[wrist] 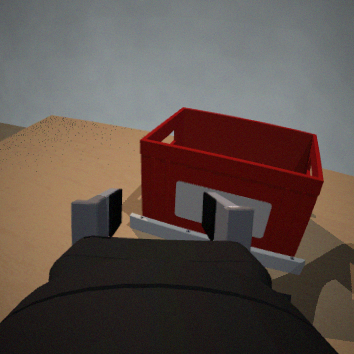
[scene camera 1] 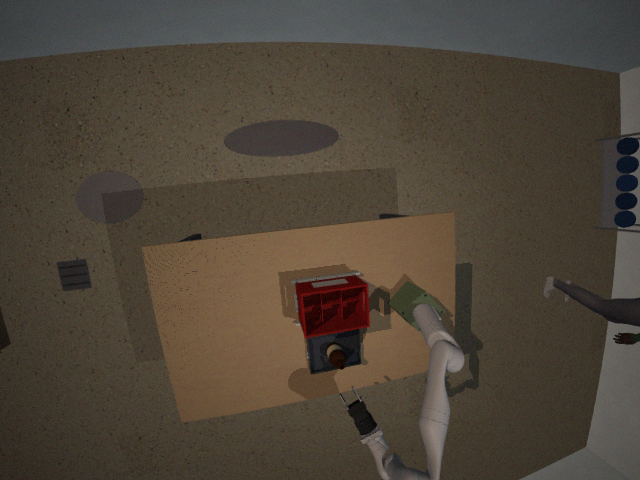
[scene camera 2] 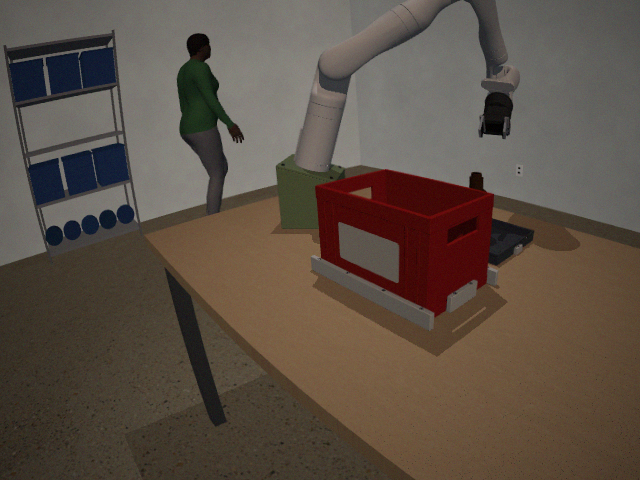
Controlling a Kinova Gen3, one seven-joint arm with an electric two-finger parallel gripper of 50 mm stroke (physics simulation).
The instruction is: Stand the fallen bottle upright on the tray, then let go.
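Places are measured from the arm's base along level axes (x ahead, y right, z down), in millimetres.
Where they show: gripper, fingertip midpoint: [wrist: 161, 207] [scene camera 1: 346, 390] [scene camera 2: 492, 134]; arm's base, link origin: [scene camera 1: 422, 312] [scene camera 2: 312, 166].
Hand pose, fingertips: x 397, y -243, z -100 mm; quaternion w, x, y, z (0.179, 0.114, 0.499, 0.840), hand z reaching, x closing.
Observation:
Each offset is from my fingertips to the top centre of the thing. Level surfaces: height alone.
The brown bottle @[dy +53, dx -9, dz +87 mm] [scene camera 1: 336, 355] [scene camera 2: 476, 181] stands upright on the dark tray @[dy +50, dx -13, dz +221 mm] [scene camera 1: 316, 364] [scene camera 2: 504, 252]. In the scene camera 2 view its neck shows vertical above the red crate's far edge, and the crate hides its lower part. My gripper [scene camera 1: 347, 391] [scene camera 2: 493, 135] [wrist: 161, 207] is open and empty. It is apart from the bottle, higher than its top, and out past the tray on the side away from the crate. The bottle and the tray do not show in the wrist view.
A red crate @[dy +318, dx +9, dz +72 mm] [scene camera 1: 306, 330] [scene camera 2: 374, 204] [wrist: 160, 182] with inner dividers stands right beside the tray, between light grey rails [scene camera 2: 372, 292] [wrist: 165, 225] on the wooden table @[dz +247 mm] [scene camera 1: 222, 310] [scene camera 2: 248, 268] [wrist: 45, 190]. The arm's green base block [scene camera 1: 405, 297] [scene camera 2: 297, 204] stands at the table's side.

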